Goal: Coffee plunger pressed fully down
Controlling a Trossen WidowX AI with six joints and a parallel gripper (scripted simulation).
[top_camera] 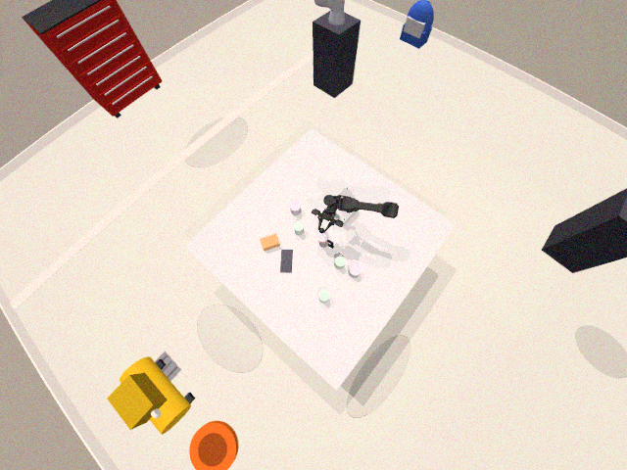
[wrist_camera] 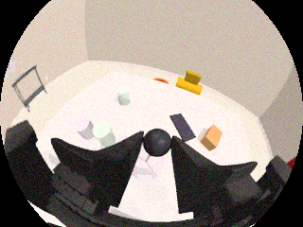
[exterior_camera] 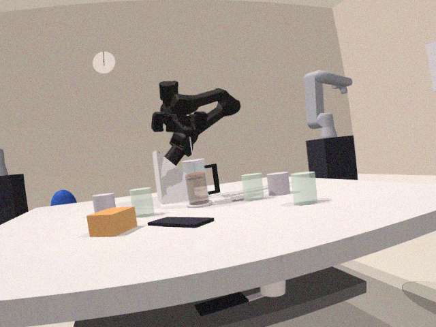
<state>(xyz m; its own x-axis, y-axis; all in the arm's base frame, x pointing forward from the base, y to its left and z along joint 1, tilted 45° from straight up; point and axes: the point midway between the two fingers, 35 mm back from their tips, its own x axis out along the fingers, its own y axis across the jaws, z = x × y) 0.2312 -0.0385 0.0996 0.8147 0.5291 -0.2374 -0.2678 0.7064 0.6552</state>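
Now: gripper tip 20 mm past the coffee press, 20 mm to the right of it and 120 mm above it. From my gripper tip the other things lie so: orange block 210 mm ahead, 250 mm to the right, 210 mm below.
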